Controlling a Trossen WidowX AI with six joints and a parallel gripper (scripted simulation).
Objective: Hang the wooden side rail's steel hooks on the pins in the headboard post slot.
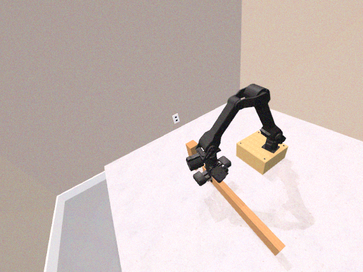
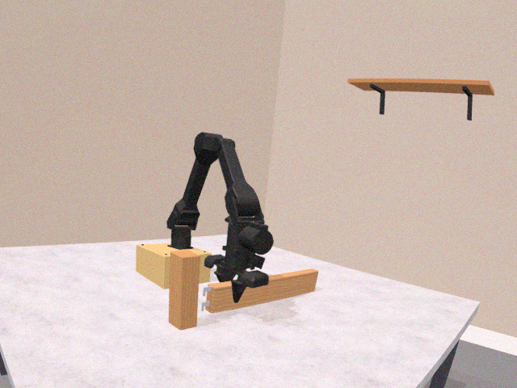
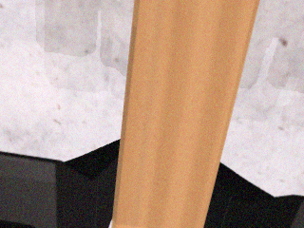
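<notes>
Right now the headboard post is 20 mm behind my gripper tip, 160 mm to the right of it and 50 mm above it.
</notes>
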